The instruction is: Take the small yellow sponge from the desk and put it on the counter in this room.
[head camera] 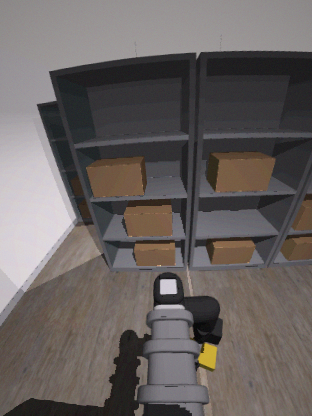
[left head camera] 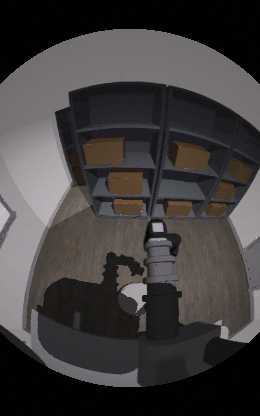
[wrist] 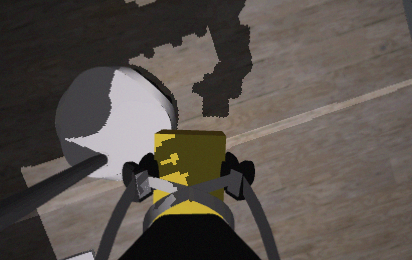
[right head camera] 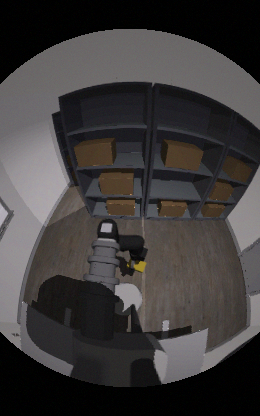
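Where they show: gripper, fingertip midpoint: [wrist: 189, 167] [right head camera: 133, 264]; robot's base, origin of the base link: [left head camera: 135, 297] [wrist: 126, 122] [right head camera: 124, 297].
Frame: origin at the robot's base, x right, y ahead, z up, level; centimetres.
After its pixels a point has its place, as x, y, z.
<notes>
The small yellow sponge [head camera: 208, 356] @(12.4, 24.9, 86.5) [right head camera: 137, 266] @(10.8, 24.6, 86.5) [wrist: 200, 155] @(7.4, 28.2, 86.5) is held between the two fingertips of my gripper [wrist: 189, 167] @(8.7, 26.6, 83.8), which is shut on it. In the wrist view the fingertips press on its left and right sides, and the wooden floor lies below it. In the head view the sponge hangs to the right of my arm; the arm hides part of the gripper. The sponge does not show in the left head view. The desk and the counter do not show in any current view.
Tall grey shelf units [head camera: 192, 150] [left head camera: 163, 150] @(26.6, 125.1, 115.7) [right head camera: 149, 150] @(25.1, 134.1, 111.8) with brown boxes [head camera: 117, 177] @(-36.6, 128.3, 113.3) stand ahead. A white wall [head camera: 25, 190] @(-164.1, 164.9, 94.0) runs along the left. A white round part [wrist: 140, 107] @(-2.6, 11.2, 18.7) shows low beside the sponge in the wrist view.
</notes>
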